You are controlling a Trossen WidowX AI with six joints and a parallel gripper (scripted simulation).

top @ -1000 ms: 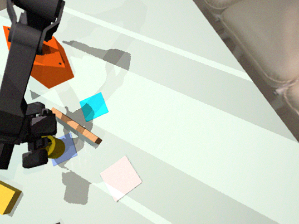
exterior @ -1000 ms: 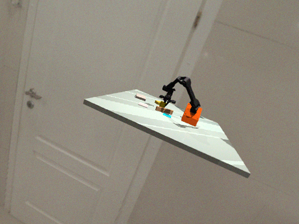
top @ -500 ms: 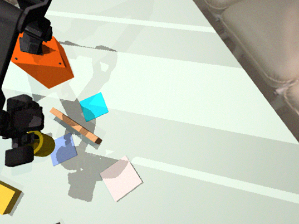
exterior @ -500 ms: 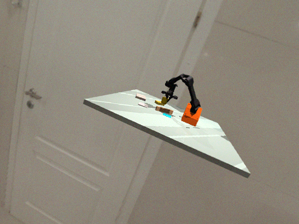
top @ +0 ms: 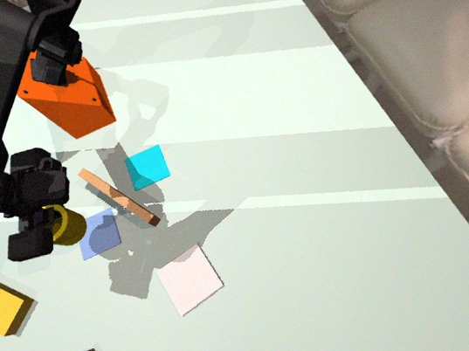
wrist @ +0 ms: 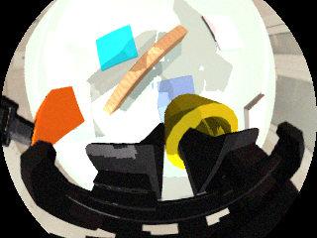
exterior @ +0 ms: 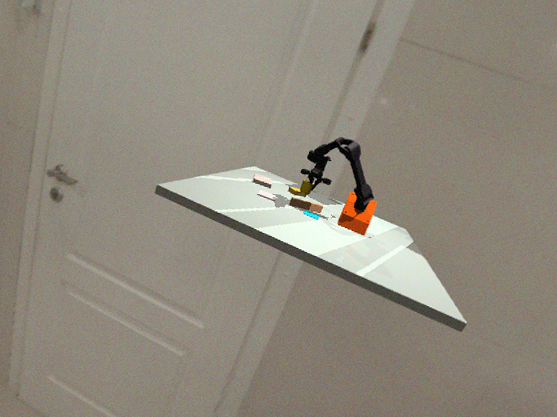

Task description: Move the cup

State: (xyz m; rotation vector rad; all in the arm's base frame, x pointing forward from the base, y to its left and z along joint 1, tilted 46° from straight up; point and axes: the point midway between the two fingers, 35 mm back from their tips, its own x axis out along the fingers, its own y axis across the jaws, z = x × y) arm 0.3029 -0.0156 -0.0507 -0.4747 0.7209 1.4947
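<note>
The cyan pad is 80 mm behind my gripper tip, 160 mm to the left of it and 110 mm below it. The rest, counted from my gripper tip: wooden bar 20 mm behind, 80 mm to the left, 90 mm below; then yellow cup 20 mm ahead, 10 mm to the right; then pale blue pad 30 mm ahead, 10 mm to the left, 110 mm below.
</note>
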